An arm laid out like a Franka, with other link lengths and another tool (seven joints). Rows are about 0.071 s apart.
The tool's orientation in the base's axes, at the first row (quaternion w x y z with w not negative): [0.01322 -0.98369 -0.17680 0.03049]
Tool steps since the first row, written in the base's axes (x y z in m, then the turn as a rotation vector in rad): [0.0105 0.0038 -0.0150 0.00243 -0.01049 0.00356]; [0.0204 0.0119 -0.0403 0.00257 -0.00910 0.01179]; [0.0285 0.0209 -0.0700 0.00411 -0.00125 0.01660]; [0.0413 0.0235 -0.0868 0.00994 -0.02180 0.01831]
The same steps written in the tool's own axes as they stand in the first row. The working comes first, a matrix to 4 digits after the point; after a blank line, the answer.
The tool's axes in the first row as the columns of a matrix, in the base's axes (used below as rounded here):
[0.9356 0.3470 -0.0647]
[0.3486 -0.9371 0.0152]
[-0.0553 -0.0368 -0.9978]

[0.0120 0.0006 0.0143 -0.00158 0.01054 -0.00387]; [0.0255 -0.0026 0.0391 -0.00142 0.00899 -0.01207]; [0.0378 -0.0071 0.0683 0.00249 0.00199 -0.01685]; [0.0516 -0.0045 0.0843 0.00069 0.02320 -0.01924]
